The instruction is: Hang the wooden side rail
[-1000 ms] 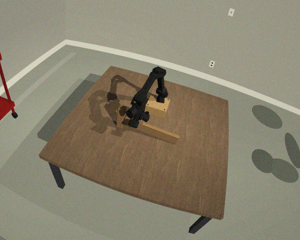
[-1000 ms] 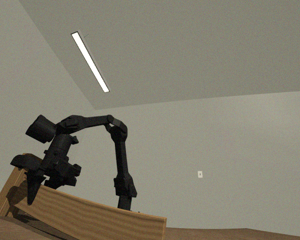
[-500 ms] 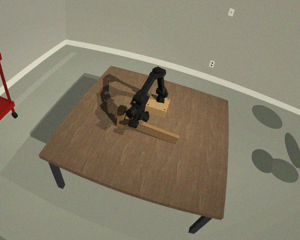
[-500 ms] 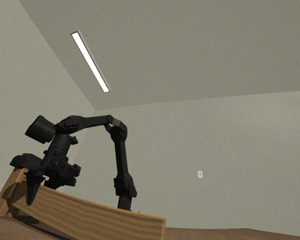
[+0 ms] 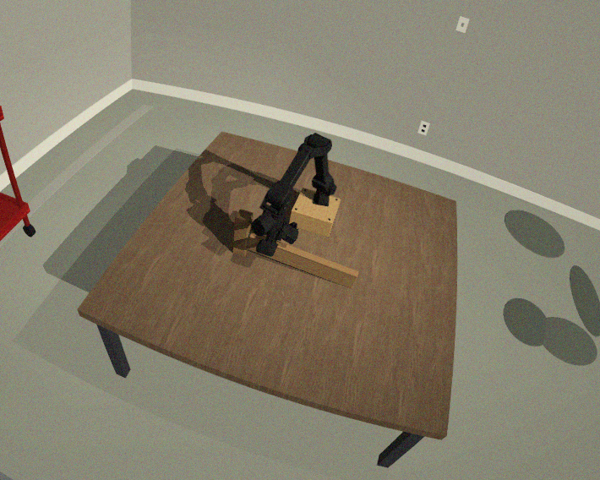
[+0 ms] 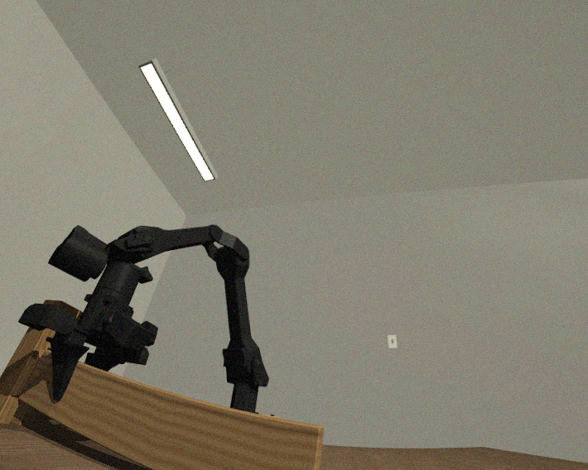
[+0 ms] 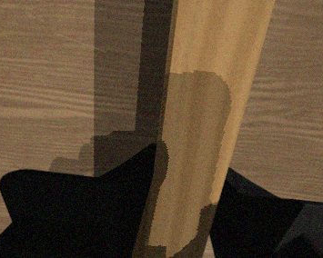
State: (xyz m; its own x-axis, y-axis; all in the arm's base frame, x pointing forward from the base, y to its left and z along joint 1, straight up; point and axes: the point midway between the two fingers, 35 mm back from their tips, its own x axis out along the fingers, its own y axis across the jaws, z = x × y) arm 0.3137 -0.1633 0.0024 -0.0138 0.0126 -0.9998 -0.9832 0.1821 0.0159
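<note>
Now: the headboard post 2 cm behind my gripper tip, 11 cm to the right of it and 4 cm above it.
</note>
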